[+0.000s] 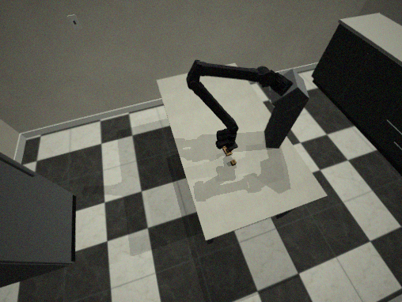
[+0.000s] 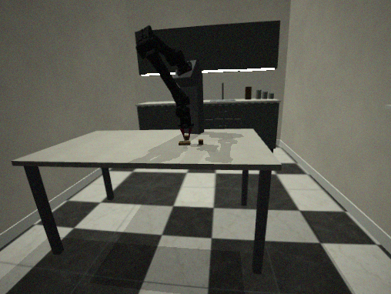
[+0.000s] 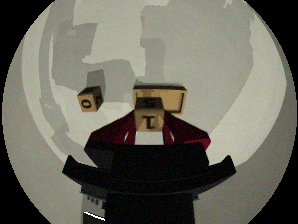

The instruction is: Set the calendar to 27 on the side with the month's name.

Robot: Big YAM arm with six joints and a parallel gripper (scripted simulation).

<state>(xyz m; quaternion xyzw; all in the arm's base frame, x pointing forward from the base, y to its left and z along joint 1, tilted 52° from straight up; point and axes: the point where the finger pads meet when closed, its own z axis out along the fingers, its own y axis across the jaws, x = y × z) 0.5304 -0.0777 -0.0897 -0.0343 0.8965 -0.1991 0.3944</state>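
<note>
The wooden tray is 2 cm to the right of my hand and 4 cm below it.
</note>
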